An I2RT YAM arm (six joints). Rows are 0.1 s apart.
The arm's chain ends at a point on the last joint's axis. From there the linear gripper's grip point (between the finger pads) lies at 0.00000 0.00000 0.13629 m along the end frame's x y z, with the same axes.
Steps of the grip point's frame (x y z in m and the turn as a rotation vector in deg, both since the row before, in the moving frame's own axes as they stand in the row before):
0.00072, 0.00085, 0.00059, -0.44, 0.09, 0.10
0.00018, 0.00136, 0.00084, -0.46, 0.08, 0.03
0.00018, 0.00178, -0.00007, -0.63, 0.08, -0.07
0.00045, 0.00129, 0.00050, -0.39, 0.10, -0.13
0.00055, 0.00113, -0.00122, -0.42, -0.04, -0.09
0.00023, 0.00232, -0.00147, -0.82, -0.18, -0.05
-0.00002, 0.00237, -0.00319, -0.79, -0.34, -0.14
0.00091, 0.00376, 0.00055, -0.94, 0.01, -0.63
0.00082, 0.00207, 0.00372, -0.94, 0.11, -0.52
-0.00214, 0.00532, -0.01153, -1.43, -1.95, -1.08
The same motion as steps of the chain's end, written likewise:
0.00051, -0.00020, 0.00059, -0.44, 0.09, 0.10
-0.00001, 0.00027, 0.00084, -0.46, 0.08, 0.03
-0.00001, 0.00028, -0.00006, -0.63, 0.08, -0.07
0.00021, 0.00036, 0.00050, -0.39, 0.10, -0.13
0.00064, 0.00013, -0.00122, -0.42, -0.04, -0.09
0.00066, 0.00037, -0.00146, -0.82, -0.18, -0.05
0.00079, 0.00049, -0.00317, -0.79, -0.34, -0.14
0.00087, 0.00152, 0.00057, -0.94, 0.01, -0.63
0.00055, -0.00016, 0.00374, -0.94, 0.11, -0.52
0.00246, 0.00188, -0.01141, -1.43, -1.95, -1.08

